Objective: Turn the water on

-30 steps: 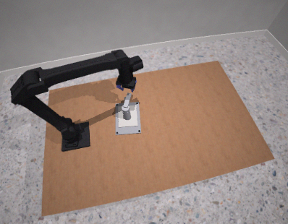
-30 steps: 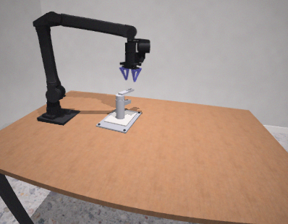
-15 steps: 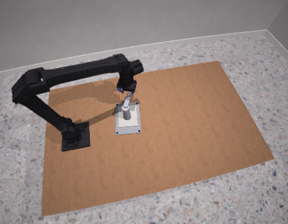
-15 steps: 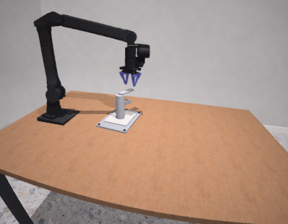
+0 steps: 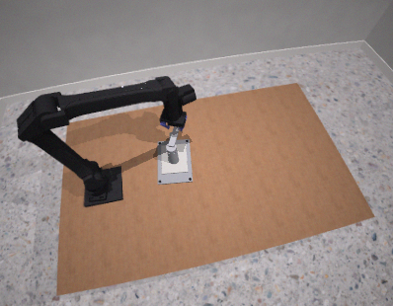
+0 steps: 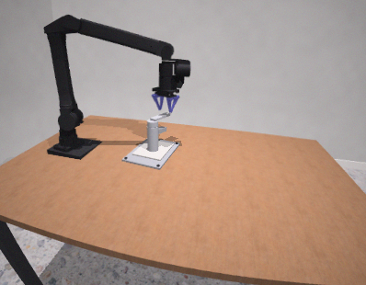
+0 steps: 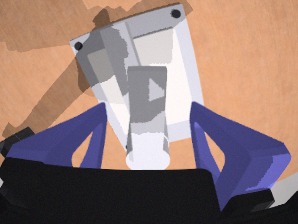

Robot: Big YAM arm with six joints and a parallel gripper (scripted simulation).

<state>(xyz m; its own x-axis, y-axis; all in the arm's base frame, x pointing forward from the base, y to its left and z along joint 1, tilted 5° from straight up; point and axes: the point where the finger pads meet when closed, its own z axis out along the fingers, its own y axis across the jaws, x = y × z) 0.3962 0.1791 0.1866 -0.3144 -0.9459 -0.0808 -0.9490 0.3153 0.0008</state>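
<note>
Now: the lever 30 mm to the right of my hand, 30 mm below it and 10 mm behind it. Round my hand: tap (80 mm below, 50 mm to the right, 20 mm behind).
</note>
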